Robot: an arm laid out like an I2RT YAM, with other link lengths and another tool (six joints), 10 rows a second.
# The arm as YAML. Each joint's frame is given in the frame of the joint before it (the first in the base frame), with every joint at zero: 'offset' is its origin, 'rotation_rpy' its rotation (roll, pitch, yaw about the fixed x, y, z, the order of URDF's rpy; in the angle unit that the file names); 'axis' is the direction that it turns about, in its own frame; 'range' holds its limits. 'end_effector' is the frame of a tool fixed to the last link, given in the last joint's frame.
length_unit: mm
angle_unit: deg
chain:
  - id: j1
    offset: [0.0, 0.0, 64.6]
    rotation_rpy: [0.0, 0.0, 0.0]
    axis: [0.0, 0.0, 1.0]
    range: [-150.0, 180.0]
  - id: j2
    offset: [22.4, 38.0, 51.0]
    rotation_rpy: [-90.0, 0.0, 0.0]
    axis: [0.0, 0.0, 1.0]
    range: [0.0, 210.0]
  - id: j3
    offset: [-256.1, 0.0, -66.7]
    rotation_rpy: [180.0, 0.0, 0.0]
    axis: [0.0, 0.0, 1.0]
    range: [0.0, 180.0]
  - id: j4
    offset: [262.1, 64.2, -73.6]
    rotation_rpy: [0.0, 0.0, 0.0]
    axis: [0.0, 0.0, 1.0]
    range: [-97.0, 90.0]
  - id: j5
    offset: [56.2, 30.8, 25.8]
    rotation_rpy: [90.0, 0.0, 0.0]
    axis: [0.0, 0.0, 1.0]
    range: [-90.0, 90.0]
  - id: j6
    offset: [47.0, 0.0, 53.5]
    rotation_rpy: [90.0, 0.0, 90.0]
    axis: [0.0, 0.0, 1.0]
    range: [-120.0, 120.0]
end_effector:
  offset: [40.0, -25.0, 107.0]
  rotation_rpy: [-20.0, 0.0, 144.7]
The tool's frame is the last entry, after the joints.
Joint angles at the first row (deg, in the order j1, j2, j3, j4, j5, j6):
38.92 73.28 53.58 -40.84 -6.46 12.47
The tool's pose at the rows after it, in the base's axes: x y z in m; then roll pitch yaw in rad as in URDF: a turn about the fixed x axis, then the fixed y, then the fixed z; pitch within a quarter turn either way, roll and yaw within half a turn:
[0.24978 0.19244 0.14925 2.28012 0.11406 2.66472]
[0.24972 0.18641 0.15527 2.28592 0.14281 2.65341]
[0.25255 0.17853 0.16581 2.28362 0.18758 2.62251]
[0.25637 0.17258 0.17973 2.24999 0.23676 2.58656]
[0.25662 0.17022 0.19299 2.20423 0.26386 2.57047]
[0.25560 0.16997 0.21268 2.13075 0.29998 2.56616]
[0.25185 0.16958 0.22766 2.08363 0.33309 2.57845]
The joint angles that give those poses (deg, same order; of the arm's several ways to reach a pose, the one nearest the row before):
39.22 72.75 54.41 -42.19 -5.98 11.70
39.27 71.57 54.55 -43.18 -4.19 11.53
39.29 70.26 55.15 -44.01 -1.28 11.88
39.29 68.29 55.40 -43.48 1.30 12.21
39.24 65.97 55.40 -42.90 1.98 12.01
39.27 62.63 55.39 -41.71 1.98 10.85
39.48 59.83 55.35 -41.39 1.82 9.19

